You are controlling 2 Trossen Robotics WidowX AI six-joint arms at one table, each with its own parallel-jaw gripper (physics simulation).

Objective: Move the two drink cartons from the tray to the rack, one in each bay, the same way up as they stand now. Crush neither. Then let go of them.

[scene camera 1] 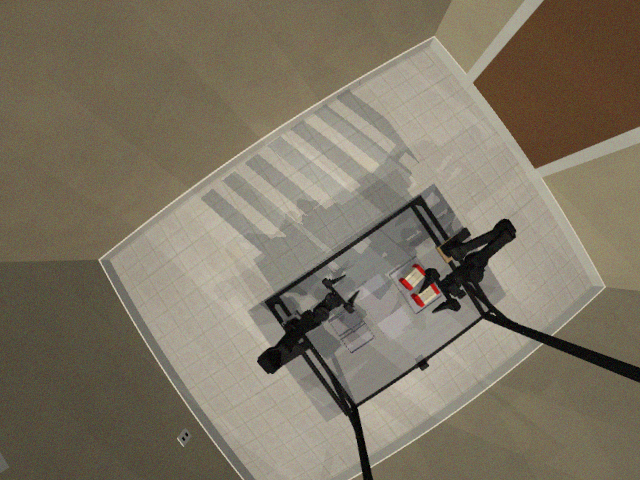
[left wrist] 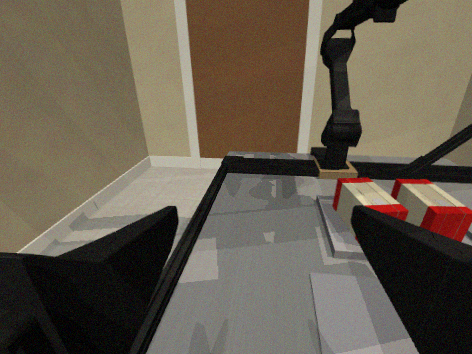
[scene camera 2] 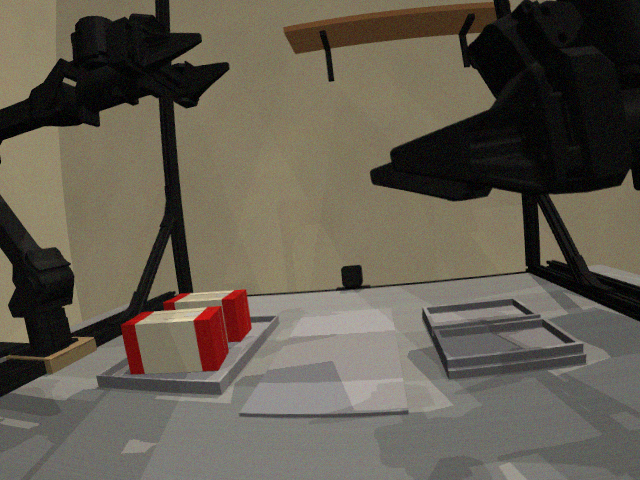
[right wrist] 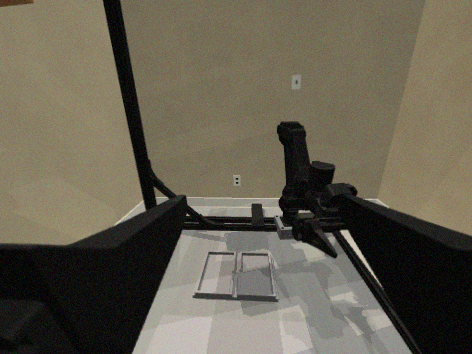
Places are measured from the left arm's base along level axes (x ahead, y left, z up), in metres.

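Pixels of known places: left gripper, fingertip midpoint: (scene camera 1: 352,282) (left wrist: 264,214) (scene camera 2: 379,170) (right wrist: 360,255); right gripper, fingertip midpoint: (scene camera 1: 425,303) (scene camera 2: 216,52) (right wrist: 262,201); left arm's base, origin of the base link: (scene camera 1: 294,325) (right wrist: 289,221); right arm's base, origin of the base link: (scene camera 1: 449,250) (left wrist: 334,164) (scene camera 2: 51,346).
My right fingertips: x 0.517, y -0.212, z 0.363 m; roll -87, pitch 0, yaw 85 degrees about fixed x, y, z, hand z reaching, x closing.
Note:
Ahead of a thing's pixels: the offset from my right fingertips to its middle. "spot": to the spot under its first point.
Two white cartons with red ends lie side by side on the tray @[dx +0.088, dy -0.054, dz -0.399 m] (scene camera 1: 402,293) (scene camera 2: 160,384) (left wrist: 345,254). The nearer carton in scene camera 2 (scene camera 1: 412,277) (scene camera 2: 168,341) (left wrist: 367,194) partly hides the farther carton @[dx +0.089, dy -0.107, dz -0.367 m] (scene camera 1: 425,296) (scene camera 2: 237,315) (left wrist: 425,200). The grey two-bay rack @[dx -0.319, dy -0.007, dz -0.397 m] (scene camera 1: 362,345) (scene camera 2: 516,356) (right wrist: 255,298) holds no carton. My left gripper (scene camera 1: 350,285) (scene camera 2: 383,164) (left wrist: 264,214) is open and empty, high above the table near the rack. My right gripper (scene camera 1: 427,300) (scene camera 2: 214,51) (right wrist: 262,201) is open and empty, high above the tray side.
A flat grey panel (scene camera 2: 320,372) (left wrist: 345,310) lies between tray and rack. Black frame rails edge the table. A small black box @[spot: dx -0.155, dy -0.386, dz -0.371 m] (scene camera 1: 422,363) (scene camera 2: 352,276) stands at one edge. A brown wall shelf (scene camera 2: 392,24) hangs behind in scene camera 2.

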